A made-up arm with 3 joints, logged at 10 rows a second.
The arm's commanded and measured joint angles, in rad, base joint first. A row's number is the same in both.
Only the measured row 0 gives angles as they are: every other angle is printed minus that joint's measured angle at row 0.
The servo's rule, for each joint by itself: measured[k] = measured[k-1] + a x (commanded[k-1-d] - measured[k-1]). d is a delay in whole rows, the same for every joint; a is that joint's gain. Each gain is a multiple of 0.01, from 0.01 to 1. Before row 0 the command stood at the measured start. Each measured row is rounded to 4 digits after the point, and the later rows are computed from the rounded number. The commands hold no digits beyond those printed.
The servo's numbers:
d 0
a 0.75 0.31 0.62
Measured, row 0: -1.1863 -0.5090 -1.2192
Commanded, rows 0 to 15: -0.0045 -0.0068 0.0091; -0.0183 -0.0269 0.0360; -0.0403 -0.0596 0.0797; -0.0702 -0.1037 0.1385; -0.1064 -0.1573 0.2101; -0.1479 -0.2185 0.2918; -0.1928 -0.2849 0.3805; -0.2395 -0.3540 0.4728; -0.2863 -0.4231 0.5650; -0.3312 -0.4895 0.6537; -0.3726 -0.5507 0.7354; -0.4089 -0.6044 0.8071; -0.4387 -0.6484 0.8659; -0.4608 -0.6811 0.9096; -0.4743 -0.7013 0.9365; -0.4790 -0.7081 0.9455
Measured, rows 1 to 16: -0.0034 -0.0021 0.0056; -0.0146 -0.0098 0.0244; -0.0339 -0.0252 0.0587; -0.0611 -0.0495 0.1082; -0.0951 -0.0829 0.1714; -0.1347 -0.1249 0.2460; -0.1783 -0.1745 0.3294; -0.2242 -0.2301 0.4183; -0.2708 -0.2899 0.5093; -0.3161 -0.3518 0.5988; -0.3585 -0.4135 0.6835; -0.3963 -0.4727 0.7601; -0.4281 -0.5272 0.8257; -0.4526 -0.5749 0.8777; -0.4689 -0.6141 0.9142; -0.4765 -0.6432 0.9336
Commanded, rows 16 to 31: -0.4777 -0.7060 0.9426; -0.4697 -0.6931 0.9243; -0.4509 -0.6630 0.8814; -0.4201 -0.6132 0.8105; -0.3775 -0.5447 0.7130; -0.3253 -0.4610 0.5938; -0.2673 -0.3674 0.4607; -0.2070 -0.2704 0.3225; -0.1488 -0.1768 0.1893; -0.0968 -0.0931 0.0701; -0.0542 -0.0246 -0.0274; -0.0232 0.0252 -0.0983; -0.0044 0.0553 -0.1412; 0.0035 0.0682 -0.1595; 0.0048 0.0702 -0.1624; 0.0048 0.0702 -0.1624
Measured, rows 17 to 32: -0.4774 -0.6627 0.9392; -0.4716 -0.6721 0.9300; -0.4561 -0.6693 0.8999; -0.4291 -0.6519 0.8445; -0.3904 -0.6187 0.7630; -0.3416 -0.5698 0.6581; -0.2859 -0.5071 0.5357; -0.2267 -0.4337 0.4035; -0.1683 -0.3541 0.2707; -0.1147 -0.2732 0.1463; -0.0693 -0.1961 0.0386; -0.0347 -0.1275 -0.0463; -0.0120 -0.0708 -0.1051; -0.0004 -0.0277 -0.1388; 0.0035 0.0026 -0.1534; 0.0045 0.0236 -0.1590
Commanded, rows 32 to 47: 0.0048 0.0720 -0.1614; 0.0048 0.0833 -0.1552; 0.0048 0.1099 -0.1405; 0.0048 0.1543 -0.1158; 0.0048 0.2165 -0.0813; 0.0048 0.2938 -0.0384; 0.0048 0.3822 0.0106; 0.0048 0.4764 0.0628; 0.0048 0.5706 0.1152; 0.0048 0.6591 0.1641; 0.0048 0.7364 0.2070; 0.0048 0.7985 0.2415; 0.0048 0.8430 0.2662; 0.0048 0.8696 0.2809; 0.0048 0.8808 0.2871; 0.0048 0.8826 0.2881
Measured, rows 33 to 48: 0.0047 0.0386 -0.1605; 0.0048 0.0525 -0.1572; 0.0048 0.0703 -0.1468; 0.0048 0.0963 -0.1276; 0.0048 0.1336 -0.0989; 0.0048 0.1833 -0.0614; 0.0048 0.2450 -0.0168; 0.0048 0.3167 0.0326; 0.0048 0.3954 0.0838; 0.0048 0.4771 0.1336; 0.0048 0.5575 0.1791; 0.0048 0.6322 0.2178; 0.0048 0.6975 0.2478; 0.0048 0.7509 0.2683; 0.0048 0.7912 0.2800; 0.0048 0.8195 0.2850
